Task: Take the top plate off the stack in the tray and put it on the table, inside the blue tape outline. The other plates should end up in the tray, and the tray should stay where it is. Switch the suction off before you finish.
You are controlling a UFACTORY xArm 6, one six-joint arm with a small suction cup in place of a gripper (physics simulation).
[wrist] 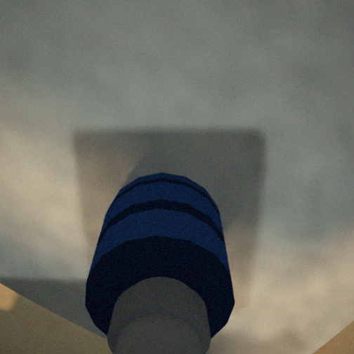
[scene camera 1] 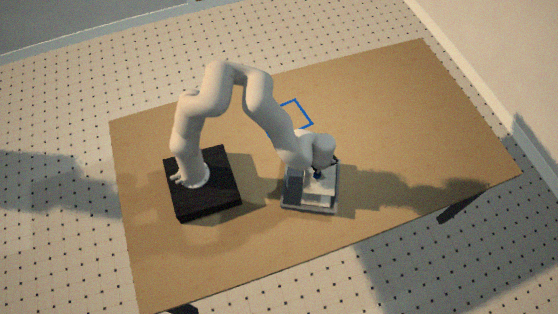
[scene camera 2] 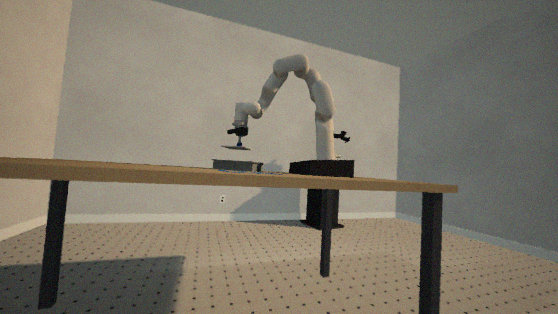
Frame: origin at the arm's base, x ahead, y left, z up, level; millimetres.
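Seen in the pictures: hand at its tool point: (scene camera 1: 316, 176) (scene camera 2: 238, 149); arm's base at its link origin: (scene camera 1: 194, 174) (scene camera 2: 325, 161).
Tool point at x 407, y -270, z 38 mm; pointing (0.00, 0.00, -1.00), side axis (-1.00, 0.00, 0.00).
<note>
Offsets run from my tool point to a thing's middle. "spot": to the spot under its first point.
My suction cup (scene camera 1: 317, 175) (scene camera 2: 239, 144) (wrist: 162, 220) is on the pale top plate {dx +11, dy -6, dz +7 mm} (scene camera 1: 327, 186) (scene camera 2: 231, 147) (wrist: 300, 90). It holds the plate above the grey tray {dx -7, dy +17, dz -93 mm} (scene camera 1: 309, 209) (scene camera 2: 232, 165), with a gap between plate and tray in scene camera 2. The plate looks slightly tilted there and fills most of the wrist view. In scene camera 1 the held plate hides much of the tray's inside, so the other plates cannot be made out clearly. The blue tape outline {spot: dx +181, dy +355, dz -116 mm} (scene camera 1: 304, 111) lies on the table behind the tray, partly hidden by the arm.
The arm's black base block (scene camera 1: 220, 175) (scene camera 2: 322, 168) stands on the wooden table (scene camera 1: 400, 100) (scene camera 2: 150, 172), left of the tray in scene camera 1. The arm arches from this base to above the tray, and part of it passes over the tape outline in that view.
</note>
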